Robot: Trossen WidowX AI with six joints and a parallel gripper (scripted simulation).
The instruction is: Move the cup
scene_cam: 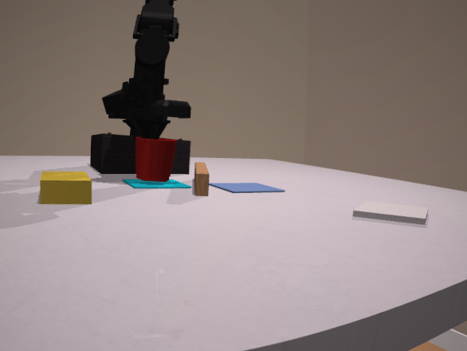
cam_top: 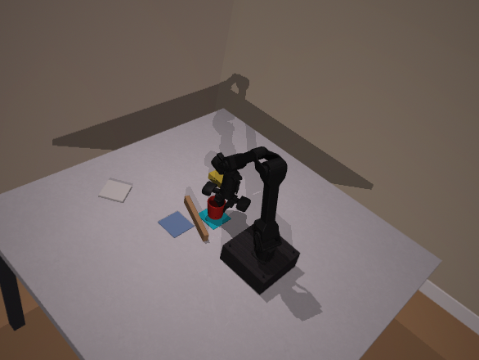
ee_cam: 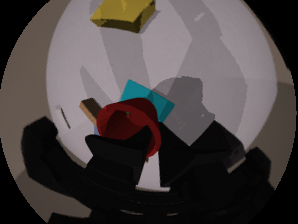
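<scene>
My gripper tip is now 3 cm short of the red cup and 1 cm to the right of it. The rest, counted from my gripper tip: wooden bar: 9 cm to the left, 5 cm ahead, 4 cm below; then yellow block: 16 cm to the right, 16 cm ahead, 3 cm below; then white slab: 36 cm ahead, 25 cm to the left, 4 cm below.
</scene>
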